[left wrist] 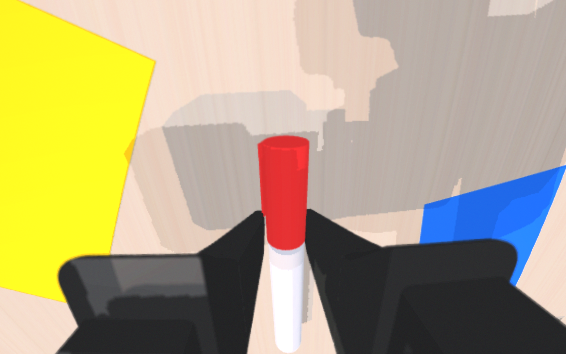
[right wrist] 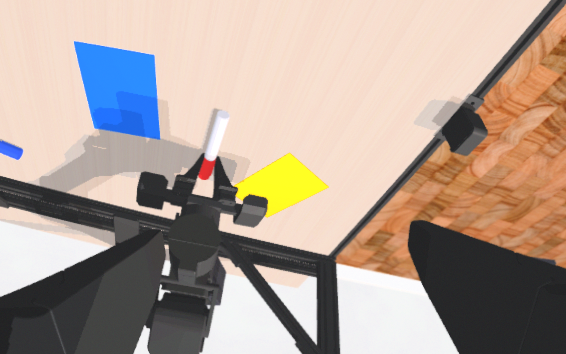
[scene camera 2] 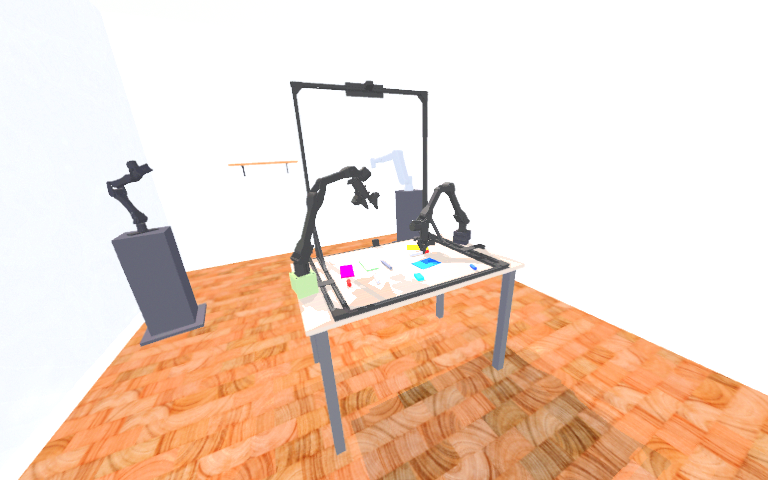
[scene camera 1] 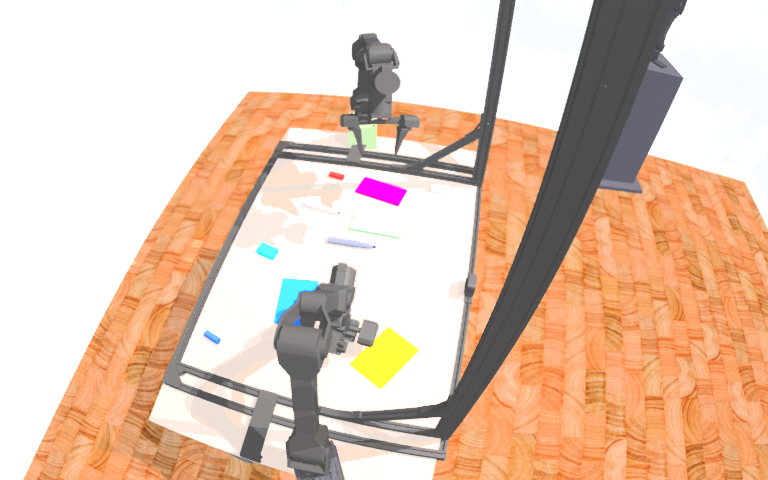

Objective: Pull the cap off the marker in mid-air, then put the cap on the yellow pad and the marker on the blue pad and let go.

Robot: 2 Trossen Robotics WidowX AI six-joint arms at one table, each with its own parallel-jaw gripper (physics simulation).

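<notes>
The marker's white body and red cap are joined. The marker lies on the table between the pads. My left gripper is shut on the red cap near its join with the body; in scene camera 1 its arm hides the marker. My right gripper is open and empty, high at the far end. The yellow pad and the blue pad lie flat and bare.
A grey pen, a thin white pen, a magenta pad, a cyan block, a small blue piece and a small red piece lie on the table. Dark rails edge the table.
</notes>
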